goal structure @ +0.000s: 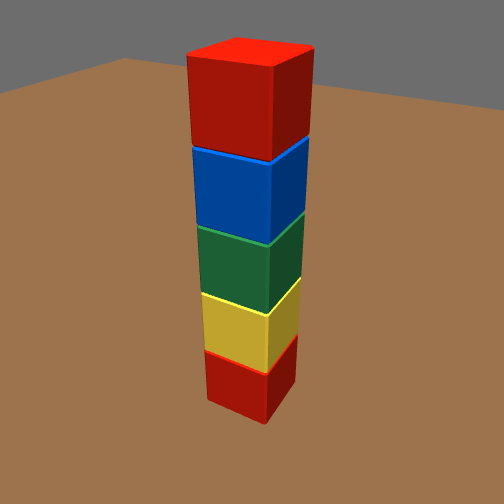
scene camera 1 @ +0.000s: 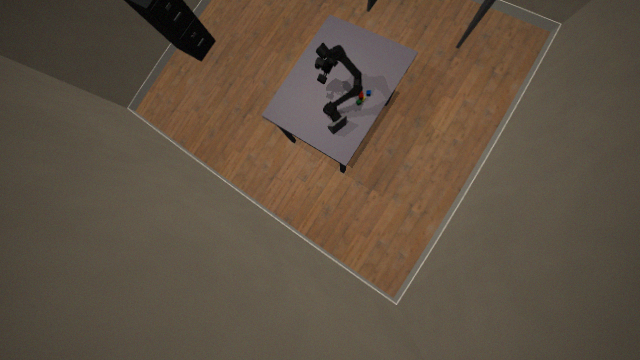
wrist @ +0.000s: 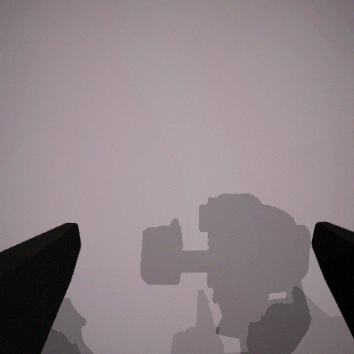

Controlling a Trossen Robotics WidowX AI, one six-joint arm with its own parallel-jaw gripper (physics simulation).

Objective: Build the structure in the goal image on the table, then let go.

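Places are measured from the arm's base along level axes (x down, y back, z left), in metres.
Pixels of known places: gripper, fingertip midpoint: [scene camera 1: 323, 76] [wrist: 197, 235]; arm's base, link origin: [scene camera 1: 337, 119].
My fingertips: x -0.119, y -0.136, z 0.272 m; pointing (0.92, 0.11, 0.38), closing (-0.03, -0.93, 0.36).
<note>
Ahead of a thing's pixels: the offset from my fingertips to its middle. Level surfaces: height alone.
Small coloured blocks lie close together near the table's right edge in the scene view, beside the arm: a blue block {dx +0.184, dy -0.219, dz -0.280 m} [scene camera 1: 368, 93], a red block {dx +0.151, dy -0.140, dz -0.267 m} [scene camera 1: 361, 95] partly beside the arm link, a green block {dx +0.184, dy -0.109, dz -0.275 m} [scene camera 1: 359, 102] and a small yellow piece {dx +0.184, dy -0.150, dz -0.278 m} [scene camera 1: 364, 99]. They are too small to tell exactly how they touch or stack. My gripper [scene camera 1: 324, 66] [wrist: 197, 235] is open, with nothing between its fingers. It hangs above the left part of the table, well apart from the blocks. The blocks do not show in the wrist view.
The grey table {dx +0.200 m} [scene camera 1: 305, 122] carries the black arm [scene camera 1: 353, 67], whose base [scene camera 1: 337, 125] stands near the table's lower end. Shadows of the arm and gripper fall on the table. A black cabinet [scene camera 1: 192, 40] stands on the floor at the upper left.
</note>
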